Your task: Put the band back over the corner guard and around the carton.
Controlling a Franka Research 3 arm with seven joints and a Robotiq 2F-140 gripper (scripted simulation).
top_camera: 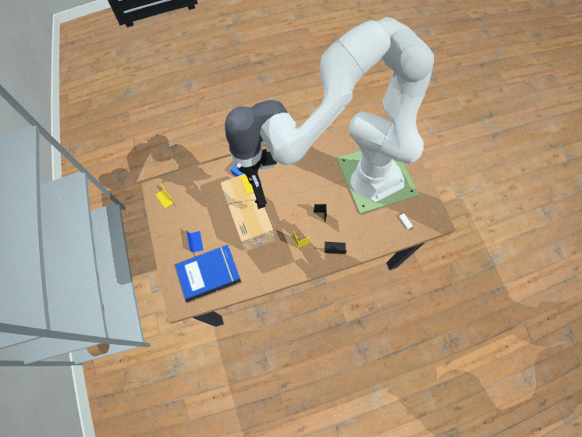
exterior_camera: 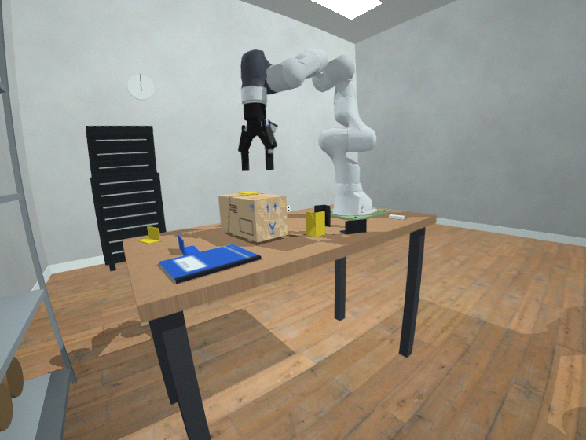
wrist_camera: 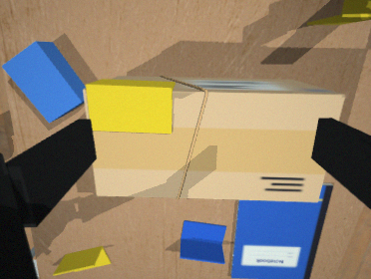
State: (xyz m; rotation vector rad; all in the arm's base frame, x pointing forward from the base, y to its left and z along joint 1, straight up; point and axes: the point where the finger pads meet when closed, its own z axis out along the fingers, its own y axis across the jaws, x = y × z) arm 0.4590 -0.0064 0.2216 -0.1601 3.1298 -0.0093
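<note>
Now: hand 4 cm short of the cardboard carton, 2 cm to the right of it and 16 cm above it. Also, from my hand: blue block (1 cm ahead, 21 cm to the right, 21 cm below); white block (54 cm behind, 21 cm to the left, 23 cm below); blue corner guard (28 cm ahead, 4 cm to the left, 22 cm below).
</note>
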